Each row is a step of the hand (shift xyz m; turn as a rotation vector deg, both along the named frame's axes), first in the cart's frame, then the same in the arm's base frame.
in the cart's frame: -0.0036 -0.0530 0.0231 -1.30 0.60 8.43
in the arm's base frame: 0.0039 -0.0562 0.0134 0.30 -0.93 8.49
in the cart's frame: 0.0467 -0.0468 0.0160 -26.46 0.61 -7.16
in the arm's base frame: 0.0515 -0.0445 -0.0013 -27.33 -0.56 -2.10
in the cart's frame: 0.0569 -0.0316 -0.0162 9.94 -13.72 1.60
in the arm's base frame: 0.0544 -0.0233 -0.0315 10.82 -12.85 -2.70
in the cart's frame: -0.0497 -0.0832 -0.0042 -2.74 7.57 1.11
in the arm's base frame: -0.0448 -0.0854 -0.0102 -2.90 7.00 2.93
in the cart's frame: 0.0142 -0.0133 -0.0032 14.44 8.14 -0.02
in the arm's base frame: 0.0141 -0.0113 -0.0080 13.69 9.28 -1.12
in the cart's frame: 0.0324 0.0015 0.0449 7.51 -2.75 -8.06
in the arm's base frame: 0.0402 -0.0031 0.0379 5.97 -0.68 -9.63
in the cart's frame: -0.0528 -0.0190 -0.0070 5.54 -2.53 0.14
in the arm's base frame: -0.0520 -0.0222 -0.0008 5.60 -2.01 -1.31
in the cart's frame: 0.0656 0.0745 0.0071 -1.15 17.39 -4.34
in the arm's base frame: 0.0614 0.0778 0.0086 -2.94 17.70 -0.85
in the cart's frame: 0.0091 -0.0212 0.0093 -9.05 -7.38 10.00
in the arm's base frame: 0.0119 -0.0216 0.0035 -6.54 -9.72 9.95
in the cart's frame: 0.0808 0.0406 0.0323 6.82 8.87 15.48
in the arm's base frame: 0.0831 0.0417 0.0242 9.14 6.73 15.36
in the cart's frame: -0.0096 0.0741 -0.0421 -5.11 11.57 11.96
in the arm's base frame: -0.0216 0.0789 -0.0256 -3.37 8.91 14.57
